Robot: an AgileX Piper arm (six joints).
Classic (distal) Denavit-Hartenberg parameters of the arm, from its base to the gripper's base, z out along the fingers. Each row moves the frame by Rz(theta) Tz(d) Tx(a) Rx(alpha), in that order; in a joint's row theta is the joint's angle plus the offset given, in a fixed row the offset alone. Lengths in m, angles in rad.
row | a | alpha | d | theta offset
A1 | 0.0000 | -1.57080 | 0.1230 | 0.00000
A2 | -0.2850 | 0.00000 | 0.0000 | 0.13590
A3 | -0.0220 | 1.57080 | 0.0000 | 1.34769
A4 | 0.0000 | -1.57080 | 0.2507 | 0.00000
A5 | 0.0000 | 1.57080 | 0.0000 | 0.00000
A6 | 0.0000 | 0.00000 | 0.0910 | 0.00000
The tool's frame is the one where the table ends.
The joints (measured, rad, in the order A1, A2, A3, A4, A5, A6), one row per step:
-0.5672, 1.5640, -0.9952, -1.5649, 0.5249, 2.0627
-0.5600, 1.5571, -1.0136, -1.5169, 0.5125, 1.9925
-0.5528, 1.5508, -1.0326, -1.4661, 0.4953, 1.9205
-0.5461, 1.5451, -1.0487, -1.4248, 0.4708, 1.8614
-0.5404, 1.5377, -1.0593, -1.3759, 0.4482, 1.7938
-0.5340, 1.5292, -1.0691, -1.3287, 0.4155, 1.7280
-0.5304, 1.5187, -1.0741, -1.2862, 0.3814, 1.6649
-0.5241, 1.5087, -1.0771, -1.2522, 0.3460, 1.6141
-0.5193, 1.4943, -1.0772, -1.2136, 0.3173, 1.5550
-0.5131, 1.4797, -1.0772, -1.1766, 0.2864, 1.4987
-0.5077, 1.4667, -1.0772, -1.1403, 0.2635, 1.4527
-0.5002, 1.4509, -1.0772, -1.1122, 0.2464, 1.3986
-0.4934, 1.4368, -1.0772, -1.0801, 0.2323, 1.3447
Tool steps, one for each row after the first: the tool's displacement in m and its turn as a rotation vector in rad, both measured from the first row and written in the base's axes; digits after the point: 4 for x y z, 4 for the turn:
0.0029, 0.0023, 0.0058, 0.0002, 0.0106, 0.0250
0.0062, 0.0049, 0.0115, 0.0022, 0.0187, 0.0555
0.0100, 0.0079, 0.0166, 0.0042, 0.0201, 0.0920
0.0124, 0.0112, 0.0206, 0.0080, 0.0267, 0.1275
0.0156, 0.0154, 0.0251, 0.0103, 0.0267, 0.1737
0.0176, 0.0193, 0.0292, 0.0088, 0.0267, 0.2196
0.0200, 0.0241, 0.0330, 0.0051, 0.0214, 0.2673
0.0206, 0.0287, 0.0374, -0.0031, 0.0201, 0.3093
0.0215, 0.0339, 0.0421, -0.0139, 0.0149, 0.3538
0.0218, 0.0383, 0.0463, -0.0208, 0.0062, 0.3863
0.0216, 0.0432, 0.0516, -0.0410, 0.0084, 0.4211
0.0212, 0.0476, 0.0561, -0.0583, 0.0102, 0.4511

